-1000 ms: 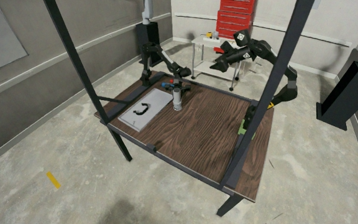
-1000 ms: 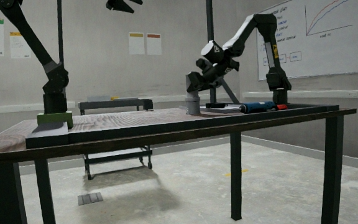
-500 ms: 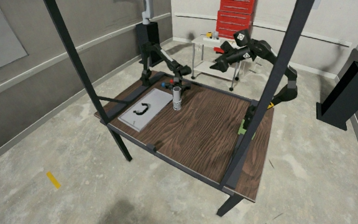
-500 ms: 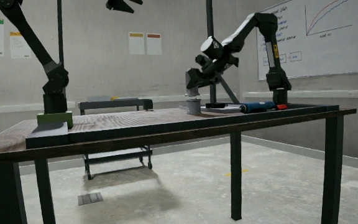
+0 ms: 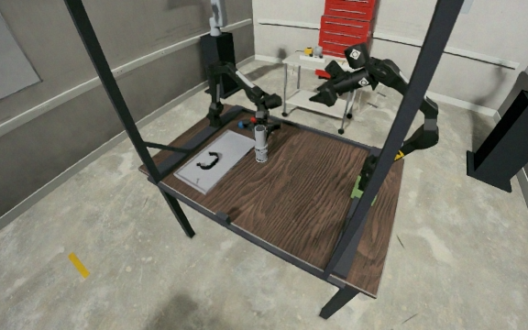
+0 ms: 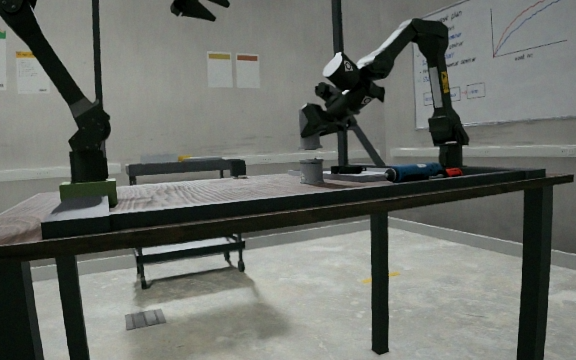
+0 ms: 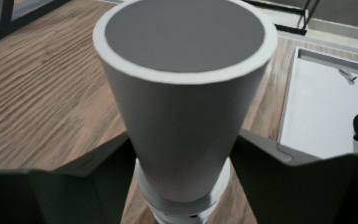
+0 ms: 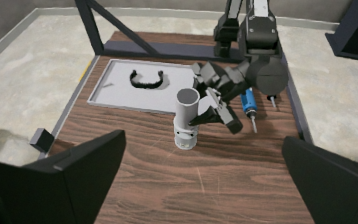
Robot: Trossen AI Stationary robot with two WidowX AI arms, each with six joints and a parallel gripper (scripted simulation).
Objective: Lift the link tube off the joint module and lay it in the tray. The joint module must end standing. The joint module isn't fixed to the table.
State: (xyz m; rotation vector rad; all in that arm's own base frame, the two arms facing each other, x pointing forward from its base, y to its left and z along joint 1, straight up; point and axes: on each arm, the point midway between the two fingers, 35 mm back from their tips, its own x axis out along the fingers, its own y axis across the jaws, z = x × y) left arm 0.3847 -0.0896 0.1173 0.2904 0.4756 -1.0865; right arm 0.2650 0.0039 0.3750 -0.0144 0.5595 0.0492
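Now: left hand 2 cm past the joint module, 1 cm to the left of it and 11 cm above it. Also, from my left hand: link tube: 1 cm behind, 1 cm to the right; red screwdriver: 23 cm ahead, 20 cm to the left, 12 cm below; grey tray: 15 cm behind, 17 cm to the left, 13 cm below.
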